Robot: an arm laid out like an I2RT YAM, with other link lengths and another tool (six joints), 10 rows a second.
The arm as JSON. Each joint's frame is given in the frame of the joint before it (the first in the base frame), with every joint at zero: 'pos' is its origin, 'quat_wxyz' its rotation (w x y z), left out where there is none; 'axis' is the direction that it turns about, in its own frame. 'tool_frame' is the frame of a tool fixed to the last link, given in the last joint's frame.
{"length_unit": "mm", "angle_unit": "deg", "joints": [
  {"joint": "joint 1", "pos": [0.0, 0.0, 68.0], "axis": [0.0, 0.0, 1.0]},
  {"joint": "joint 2", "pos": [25.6, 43.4, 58.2], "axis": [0.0, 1.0, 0.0]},
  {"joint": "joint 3", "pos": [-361.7, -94.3, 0.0], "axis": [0.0, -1.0, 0.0]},
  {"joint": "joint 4", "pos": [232.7, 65.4, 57.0], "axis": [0.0, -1.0, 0.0]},
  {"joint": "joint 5", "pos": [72.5, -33.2, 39.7], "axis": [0.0, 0.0, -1.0]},
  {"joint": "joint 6", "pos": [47.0, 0.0, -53.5], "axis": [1.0, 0.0, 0.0]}
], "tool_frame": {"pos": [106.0, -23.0, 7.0], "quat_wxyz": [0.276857, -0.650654, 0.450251, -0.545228]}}
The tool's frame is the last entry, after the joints.
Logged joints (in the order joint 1, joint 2, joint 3, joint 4, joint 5, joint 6), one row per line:
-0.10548, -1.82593, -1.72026, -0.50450, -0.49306, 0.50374
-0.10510, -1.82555, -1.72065, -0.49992, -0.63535, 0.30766
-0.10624, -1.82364, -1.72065, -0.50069, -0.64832, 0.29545
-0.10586, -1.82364, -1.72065, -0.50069, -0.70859, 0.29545
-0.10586, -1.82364, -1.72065, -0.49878, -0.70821, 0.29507
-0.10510, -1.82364, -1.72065, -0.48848, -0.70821, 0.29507
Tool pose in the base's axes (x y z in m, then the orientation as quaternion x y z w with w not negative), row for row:
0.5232, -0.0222, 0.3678, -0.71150, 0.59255, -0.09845, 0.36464
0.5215, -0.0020, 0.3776, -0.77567, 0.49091, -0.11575, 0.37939
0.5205, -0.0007, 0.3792, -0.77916, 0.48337, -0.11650, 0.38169
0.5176, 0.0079, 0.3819, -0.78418, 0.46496, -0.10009, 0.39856
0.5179, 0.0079, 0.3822, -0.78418, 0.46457, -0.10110, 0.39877
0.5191, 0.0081, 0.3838, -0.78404, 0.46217, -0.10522, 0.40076
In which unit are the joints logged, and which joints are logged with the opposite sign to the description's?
The joints are logged in radians. Opposite sign: joint 2, joint 3.
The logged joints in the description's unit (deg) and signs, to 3 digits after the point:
-6.044, 104.618, 98.564, -28.906, -28.250, 28.862
-6.022, 104.596, 98.586, -28.643, -36.403, 17.628
-6.087, 104.487, 98.586, -28.687, -37.146, 16.928
-6.065, 104.487, 98.586, -28.687, -40.599, 16.928
-6.065, 104.487, 98.586, -28.578, -40.577, 16.906
-6.022, 104.487, 98.586, -27.988, -40.577, 16.906

